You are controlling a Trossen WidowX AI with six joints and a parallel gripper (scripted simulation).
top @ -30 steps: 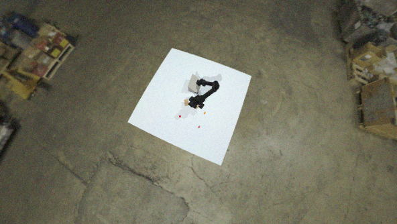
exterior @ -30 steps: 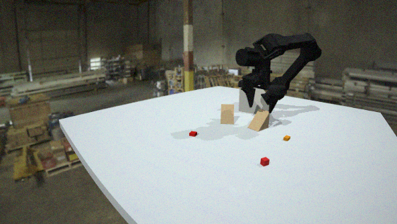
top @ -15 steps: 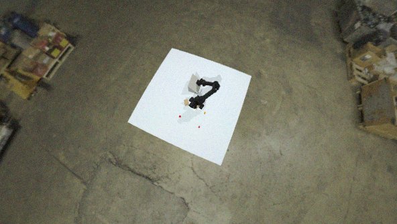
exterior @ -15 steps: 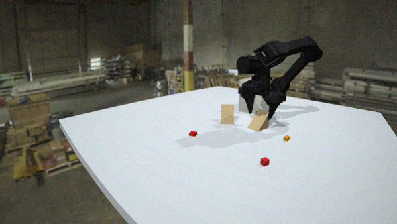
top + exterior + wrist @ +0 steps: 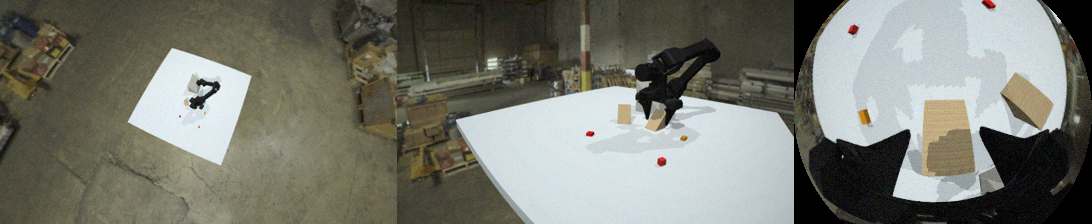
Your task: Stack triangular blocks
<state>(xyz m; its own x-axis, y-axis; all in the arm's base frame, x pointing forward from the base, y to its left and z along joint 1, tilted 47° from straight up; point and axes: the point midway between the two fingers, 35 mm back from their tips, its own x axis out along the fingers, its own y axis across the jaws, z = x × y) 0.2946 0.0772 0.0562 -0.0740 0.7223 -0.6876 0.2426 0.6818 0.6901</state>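
The tan triangular block is 1 cm behind my gripper tip. Also, from my gripper tip: orange cube: 13 cm to the left, 5 cm ahead, 2 cm below.
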